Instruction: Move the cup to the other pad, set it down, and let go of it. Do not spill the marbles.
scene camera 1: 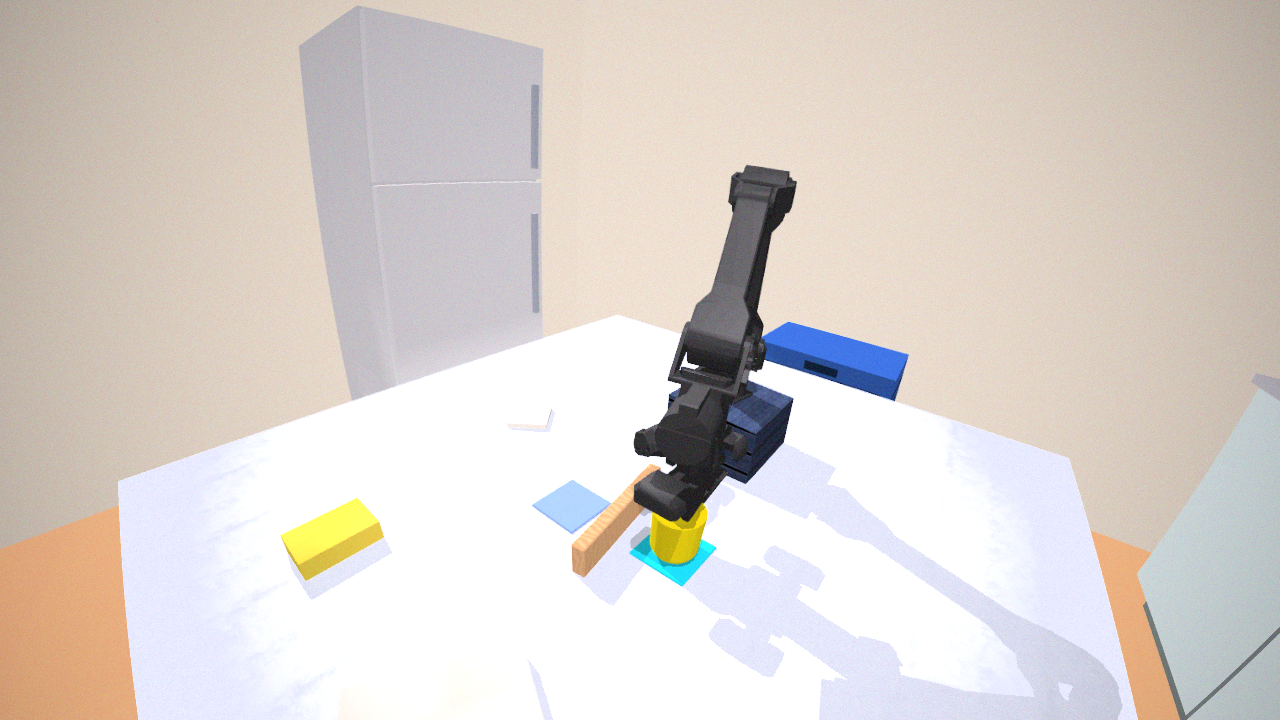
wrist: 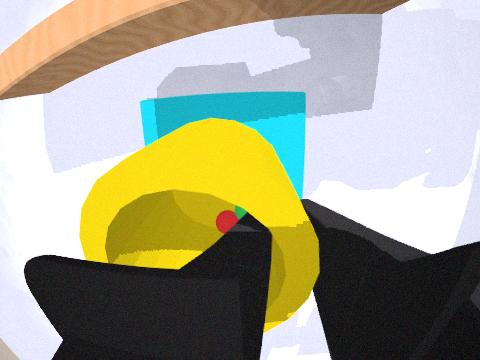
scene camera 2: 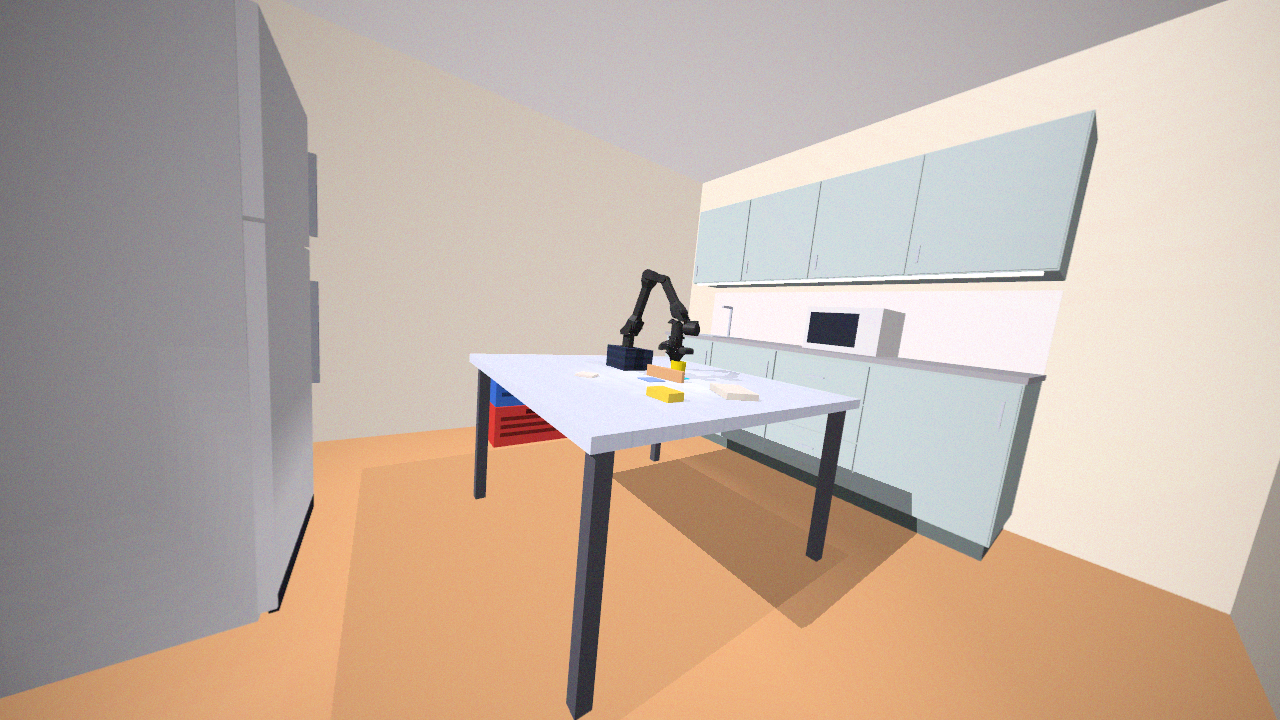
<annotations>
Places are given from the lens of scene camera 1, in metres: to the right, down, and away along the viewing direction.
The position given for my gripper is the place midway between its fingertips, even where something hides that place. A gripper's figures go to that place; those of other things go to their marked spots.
my gripper [scene camera 1: 688, 517]: 0.07, 0.21, 0.60
yellow cup [scene camera 1: 677, 542]: 0.05, 0.23, 0.54
</annotations>
